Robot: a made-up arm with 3 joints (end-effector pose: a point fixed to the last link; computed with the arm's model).
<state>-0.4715 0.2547 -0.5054</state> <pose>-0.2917 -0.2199 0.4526 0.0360 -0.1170 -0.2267</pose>
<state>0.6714 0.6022 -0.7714</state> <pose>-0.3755 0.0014 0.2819 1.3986 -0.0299 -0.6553</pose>
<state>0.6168 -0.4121 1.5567</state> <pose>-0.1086 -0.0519 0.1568 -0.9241 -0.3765 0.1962</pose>
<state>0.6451 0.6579 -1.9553</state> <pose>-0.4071 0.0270 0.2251 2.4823 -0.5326 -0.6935</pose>
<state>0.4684 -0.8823 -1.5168</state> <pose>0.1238 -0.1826 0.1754 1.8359 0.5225 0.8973</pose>
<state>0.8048 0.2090 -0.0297</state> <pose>-0.2730 -0.0228 0.2365 0.8334 0.0845 -0.2000</pose>
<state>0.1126 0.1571 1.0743</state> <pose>-0.2529 -0.1144 0.2725 -0.9578 0.0927 -0.1385</pose>
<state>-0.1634 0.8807 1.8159</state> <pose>-0.3453 0.0107 0.2419 -1.8299 0.7584 -0.7039</pose>
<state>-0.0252 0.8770 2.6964</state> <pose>-0.3815 0.0090 0.2119 -2.4904 1.1592 -0.2832</pose>
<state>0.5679 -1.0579 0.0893</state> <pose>0.1081 -0.1071 0.2301 0.4333 -0.3406 1.0092</pose>
